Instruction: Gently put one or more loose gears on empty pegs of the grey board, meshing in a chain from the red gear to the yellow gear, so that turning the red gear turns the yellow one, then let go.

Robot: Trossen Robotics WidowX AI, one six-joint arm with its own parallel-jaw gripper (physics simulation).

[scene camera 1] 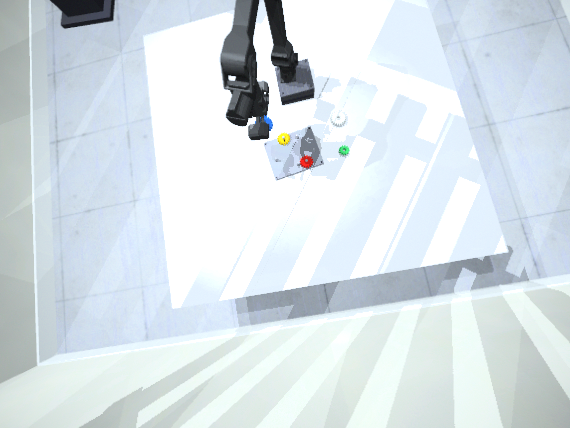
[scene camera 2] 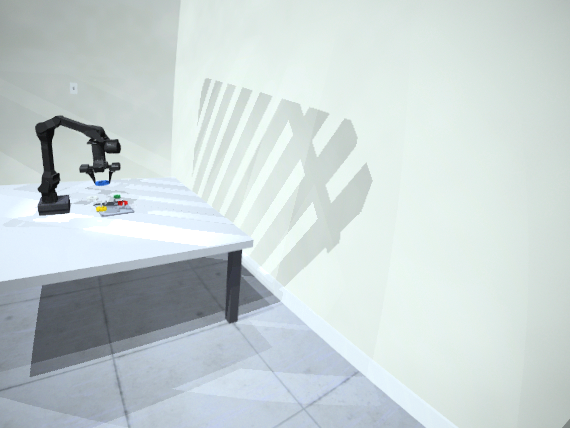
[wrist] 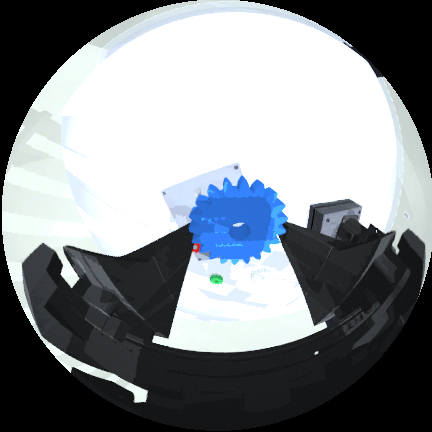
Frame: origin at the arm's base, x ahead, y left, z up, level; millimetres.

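Seen in the pictures: gripper, fingertip midpoint: (scene camera 2: pixel 102 184) (wrist: pixel 236 227); arm's base, link origin: (scene camera 1: pixel 287 75) (scene camera 2: pixel 49 201) (wrist: pixel 346 227).
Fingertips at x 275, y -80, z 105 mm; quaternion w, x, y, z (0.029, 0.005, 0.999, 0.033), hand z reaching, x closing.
Observation:
Pixels of each thing's top centre, then the offset from my fingertips to it. "*": a spot on its surface instead. Level surfaces: height alone.
- blue gear, top centre: (wrist: pixel 238 232) (scene camera 1: pixel 263 123) (scene camera 2: pixel 102 181) dy -6, dx +0, dz +16 mm
- grey board, top centre: (wrist: pixel 214 227) (scene camera 1: pixel 292 149) (scene camera 2: pixel 112 203) dy +83, dx +35, dz -131 mm
- yellow gear, top centre: (scene camera 1: pixel 283 137) (scene camera 2: pixel 101 206) dy +48, dx -21, dz -135 mm
- red gear, surface spot: (wrist: pixel 196 247) (scene camera 1: pixel 306 159) (scene camera 2: pixel 121 200) * dy +138, dx +81, dz -131 mm
- green gear, top centre: (wrist: pixel 215 281) (scene camera 1: pixel 344 149) (scene camera 2: pixel 117 195) dy +291, dx +47, dz -144 mm
- white gear, top centre: (wrist: pixel 261 278) (scene camera 1: pixel 338 117) (scene camera 2: pixel 92 196) dy +278, dx -94, dz -144 mm
- white table, surface height: dz -161 mm
My gripper (scene camera 2: pixel 102 182) (wrist: pixel 236 227) is shut on the blue gear (scene camera 1: pixel 269 124) (scene camera 2: pixel 102 183) (wrist: pixel 239 215), held flat well above the table. The grey board (scene camera 1: pixel 271 153) (scene camera 2: pixel 122 212) (wrist: pixel 175 195) lies on the table; in the wrist view the blue gear hides much of it. The yellow gear (scene camera 1: pixel 283 139) (scene camera 2: pixel 101 208) and the red gear (scene camera 1: pixel 306 161) (scene camera 2: pixel 122 203) (wrist: pixel 196 247) sit on the board, apart. The yellow gear is hidden in the wrist view. The green gear (scene camera 1: pixel 344 150) (scene camera 2: pixel 117 196) (wrist: pixel 216 279) and the white gear (scene camera 1: pixel 338 118) (scene camera 2: pixel 93 199) (wrist: pixel 260 273) lie loose beside the board.
The arm's dark base (scene camera 1: pixel 300 90) (scene camera 2: pixel 54 205) (wrist: pixel 335 215) stands on the white table (scene camera 1: pixel 210 200) (scene camera 2: pixel 175 232) near the board. Striped light and shadow cross the table. A dark object (scene camera 1: pixel 87 12) shows at the top left of scene camera 1.

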